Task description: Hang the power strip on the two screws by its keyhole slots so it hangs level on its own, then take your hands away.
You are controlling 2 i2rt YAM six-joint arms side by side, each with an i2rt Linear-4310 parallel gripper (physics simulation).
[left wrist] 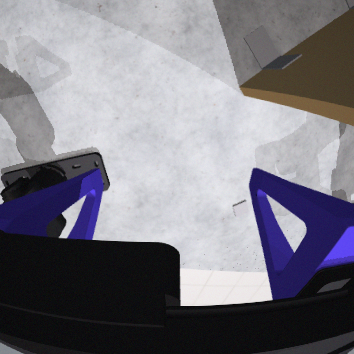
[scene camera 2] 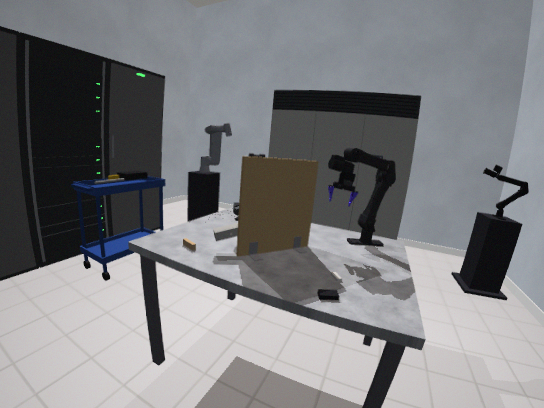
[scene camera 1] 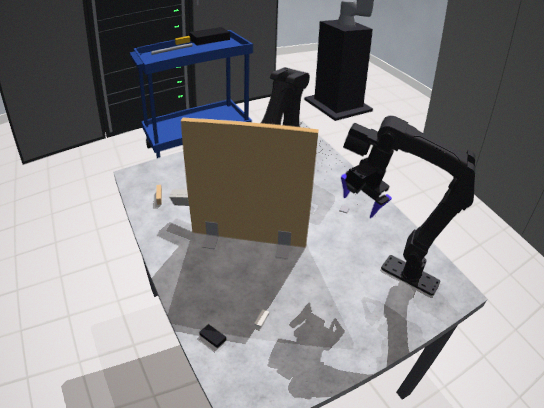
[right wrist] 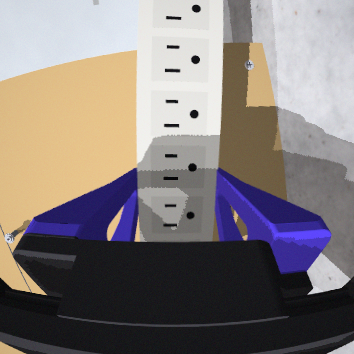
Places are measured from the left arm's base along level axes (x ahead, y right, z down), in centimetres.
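Where they show: left gripper, fingertip midpoint: (left wrist: pixel 175 176) (scene camera 2: pixel 339 204) (scene camera 1: pixel 357 207); right gripper, fingertip midpoint: (right wrist: pixel 176 175); left arm's base, link origin: (left wrist: pixel 53 179) (scene camera 2: pixel 365 242) (scene camera 1: pixel 410 276).
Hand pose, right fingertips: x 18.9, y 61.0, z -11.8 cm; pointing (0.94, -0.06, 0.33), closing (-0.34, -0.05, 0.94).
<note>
Things, the pixels of their top centre, and the offset from my right fingertips. Level surfaces: height alone.
- upright board, top centre: (scene camera 1: pixel 247 123) (scene camera 2: pixel 283 158) dy -10.1, dx -0.5, dz -30.1 cm
- table, surface height: dz +11.9 cm
- orange block, top centre: (scene camera 1: pixel 158 191) (scene camera 2: pixel 189 241) dy +28.5, dx +4.7, dz +9.1 cm
- black box, top centre: (scene camera 1: pixel 212 334) (scene camera 2: pixel 328 292) dy -27.5, dx +35.4, dz +10.2 cm
- small white block, top centre: (scene camera 1: pixel 261 317) (scene camera 2: pixel 336 275) dy -33.6, dx +22.1, dz +10.8 cm
The white power strip (right wrist: pixel 179 90) runs up the middle of the right wrist view, in front of the upright board (right wrist: pixel 75 130) (scene camera 1: pixel 250 185) (scene camera 2: pixel 277 205) (left wrist: pixel 315 75). Its end also shows past the board's left edge in scene camera 1 (scene camera 1: pixel 179 198) and scene camera 2 (scene camera 2: pixel 225 232). My right gripper (right wrist: pixel 176 175) is shut on the strip. One screw (right wrist: pixel 249 65) shows right of the strip, the other screw (right wrist: pixel 9 238) at the far left; both stand apart from it in this view. The keyhole slots are hidden. My left gripper (left wrist: pixel 175 176) (scene camera 1: pixel 366 200) (scene camera 2: pixel 341 197) is open and empty above the table.
On the table (scene camera 1: pixel 350 260) (scene camera 2: pixel 380 315) lie an orange block (scene camera 1: pixel 158 194) (scene camera 2: pixel 189 244), a black box (scene camera 1: pixel 213 335) (scene camera 2: pixel 328 294) and a small white block (scene camera 1: pixel 262 319) (scene camera 2: pixel 337 276). Grey brackets (scene camera 1: pixel 211 232) (scene camera 1: pixel 284 241) stand at the board's foot. A blue cart (scene camera 1: pixel 195 59) (scene camera 2: pixel 120 184) stands behind.
</note>
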